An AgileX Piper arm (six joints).
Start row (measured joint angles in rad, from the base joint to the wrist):
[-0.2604, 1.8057, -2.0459, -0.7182, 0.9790, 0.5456]
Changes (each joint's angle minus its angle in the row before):
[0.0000, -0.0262, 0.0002, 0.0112, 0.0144, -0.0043]
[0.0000, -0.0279, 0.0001, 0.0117, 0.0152, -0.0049]
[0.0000, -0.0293, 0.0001, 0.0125, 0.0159, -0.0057]
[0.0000, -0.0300, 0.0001, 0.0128, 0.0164, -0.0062]
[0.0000, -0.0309, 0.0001, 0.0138, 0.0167, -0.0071]
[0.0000, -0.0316, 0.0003, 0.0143, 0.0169, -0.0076]
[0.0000, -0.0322, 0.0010, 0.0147, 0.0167, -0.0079]
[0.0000, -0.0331, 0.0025, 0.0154, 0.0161, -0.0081]
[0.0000, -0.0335, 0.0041, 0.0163, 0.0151, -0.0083]
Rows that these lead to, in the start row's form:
[-0.2604, 1.7795, -2.0457, -0.7070, 0.9934, 0.5413]
[-0.2604, 1.7516, -2.0456, -0.6953, 1.0086, 0.5364]
[-0.2604, 1.7223, -2.0455, -0.6828, 1.0245, 0.5307]
[-0.2604, 1.6923, -2.0454, -0.6700, 1.0409, 0.5245]
[-0.2604, 1.6614, -2.0453, -0.6562, 1.0576, 0.5174]
[-0.2604, 1.6298, -2.0450, -0.6419, 1.0745, 0.5098]
[-0.2604, 1.5976, -2.0440, -0.6272, 1.0912, 0.5019]
[-0.2604, 1.5645, -2.0415, -0.6118, 1.1073, 0.4938]
[-0.2604, 1.5310, -2.0374, -0.5955, 1.1224, 0.4855]

